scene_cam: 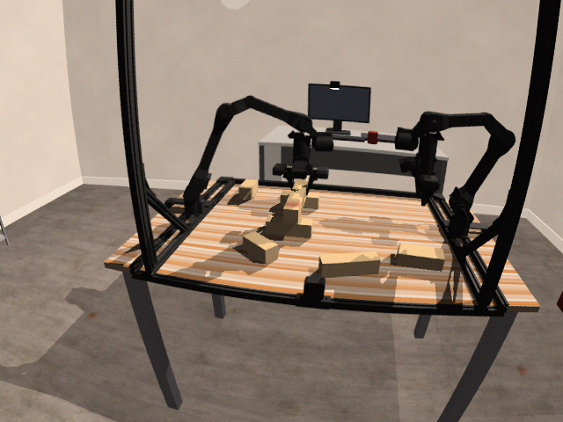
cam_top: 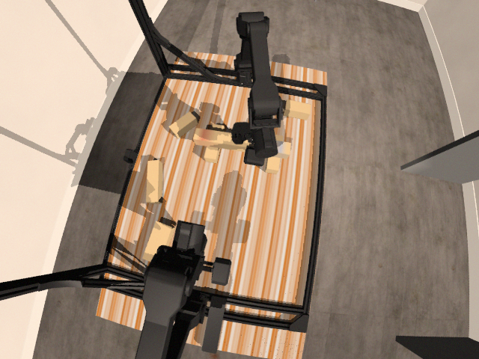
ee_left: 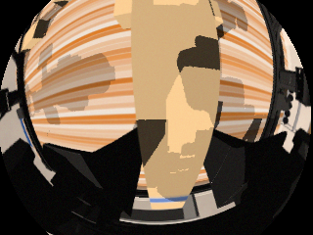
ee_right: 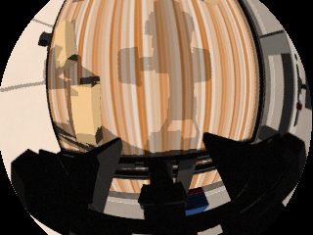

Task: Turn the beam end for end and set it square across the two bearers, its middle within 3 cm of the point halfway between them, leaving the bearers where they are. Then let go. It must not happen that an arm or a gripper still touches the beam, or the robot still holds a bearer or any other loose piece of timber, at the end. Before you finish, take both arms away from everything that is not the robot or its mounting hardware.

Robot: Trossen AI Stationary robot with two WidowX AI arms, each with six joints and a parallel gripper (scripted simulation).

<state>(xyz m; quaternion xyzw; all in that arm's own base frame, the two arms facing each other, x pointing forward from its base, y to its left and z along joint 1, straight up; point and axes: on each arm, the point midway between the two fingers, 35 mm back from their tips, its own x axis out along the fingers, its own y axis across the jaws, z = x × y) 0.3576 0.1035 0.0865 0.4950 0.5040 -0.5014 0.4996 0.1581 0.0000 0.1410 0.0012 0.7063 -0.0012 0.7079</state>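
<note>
Now: the beam 50 mm behind my left hand and 20 mm below it.
</note>
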